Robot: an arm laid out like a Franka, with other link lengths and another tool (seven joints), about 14 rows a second.
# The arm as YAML. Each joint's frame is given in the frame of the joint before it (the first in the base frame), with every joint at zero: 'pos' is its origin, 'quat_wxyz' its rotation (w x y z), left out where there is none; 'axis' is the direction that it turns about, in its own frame. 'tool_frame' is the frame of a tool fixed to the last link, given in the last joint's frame.
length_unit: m
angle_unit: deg
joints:
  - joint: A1
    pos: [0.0, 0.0, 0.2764]
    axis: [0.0, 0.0, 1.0]
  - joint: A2
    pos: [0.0, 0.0, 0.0]
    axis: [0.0, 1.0, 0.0]
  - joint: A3
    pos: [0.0, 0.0, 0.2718]
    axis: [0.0, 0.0, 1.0]
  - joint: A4
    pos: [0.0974, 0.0, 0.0]
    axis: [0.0, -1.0, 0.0]
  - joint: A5
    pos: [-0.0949, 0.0, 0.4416]
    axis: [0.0, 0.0, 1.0]
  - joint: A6
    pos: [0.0, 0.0, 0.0]
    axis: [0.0, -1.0, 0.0]
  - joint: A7
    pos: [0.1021, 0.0, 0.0]
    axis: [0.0, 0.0, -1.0]
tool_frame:
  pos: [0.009, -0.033, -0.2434]
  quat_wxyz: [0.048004, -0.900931, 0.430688, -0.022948]
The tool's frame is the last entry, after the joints.
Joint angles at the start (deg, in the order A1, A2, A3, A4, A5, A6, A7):
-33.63, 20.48, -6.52, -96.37, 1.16, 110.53, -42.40
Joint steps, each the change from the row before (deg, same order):
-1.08, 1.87, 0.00, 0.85, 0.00, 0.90, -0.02
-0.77, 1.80, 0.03, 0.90, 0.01, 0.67, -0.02
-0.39, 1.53, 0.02, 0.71, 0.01, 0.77, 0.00
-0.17, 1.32, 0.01, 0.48, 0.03, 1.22, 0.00
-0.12, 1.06, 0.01, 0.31, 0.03, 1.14, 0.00
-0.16, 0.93, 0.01, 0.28, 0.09, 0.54, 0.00
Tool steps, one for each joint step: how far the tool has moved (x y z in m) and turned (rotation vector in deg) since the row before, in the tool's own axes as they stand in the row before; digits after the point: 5 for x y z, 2 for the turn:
0.00765, 0.01401, 0.01231, -0.11, -0.01, 1.02
0.00625, 0.00973, 0.01204, -0.13, -0.15, 0.70
0.00525, 0.00497, 0.01075, -0.12, 0.00, 0.34
0.00566, 0.00202, 0.00962, -0.04, 0.41, 0.09
0.00455, 0.00143, 0.00822, -0.01, 0.41, 0.05
0.00199, 0.00219, 0.00821, -0.02, -0.09, 0.17

